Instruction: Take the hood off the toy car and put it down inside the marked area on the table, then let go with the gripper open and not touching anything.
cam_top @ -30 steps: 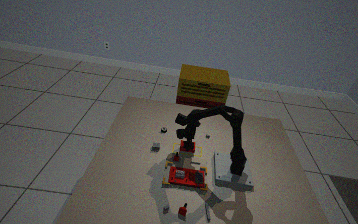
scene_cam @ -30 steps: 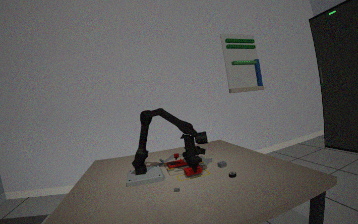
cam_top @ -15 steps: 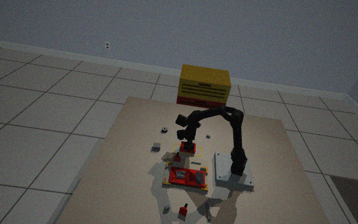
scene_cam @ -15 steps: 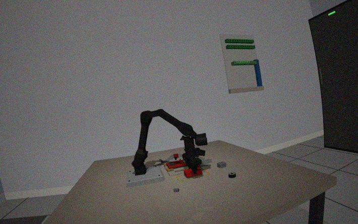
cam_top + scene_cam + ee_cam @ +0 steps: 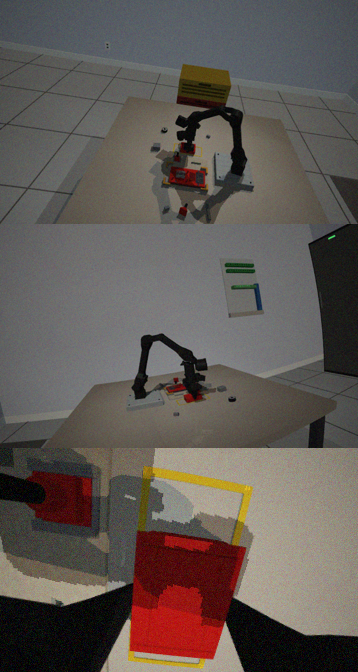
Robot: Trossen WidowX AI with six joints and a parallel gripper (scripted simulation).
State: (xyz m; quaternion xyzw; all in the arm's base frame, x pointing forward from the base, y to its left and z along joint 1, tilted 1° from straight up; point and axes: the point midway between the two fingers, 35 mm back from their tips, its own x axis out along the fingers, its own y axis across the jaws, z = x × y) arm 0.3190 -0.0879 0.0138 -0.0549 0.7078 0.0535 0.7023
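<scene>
The red hood lies 10 mm above my gripper tip. Also, from my gripper tip: small grey piece (120 mm behind, 180 mm to the right, 10 mm below); grey block (190 mm ahead, 50 mm to the left); black wheel (200 mm ahead, 120 mm to the right, 10 mm below).
</scene>
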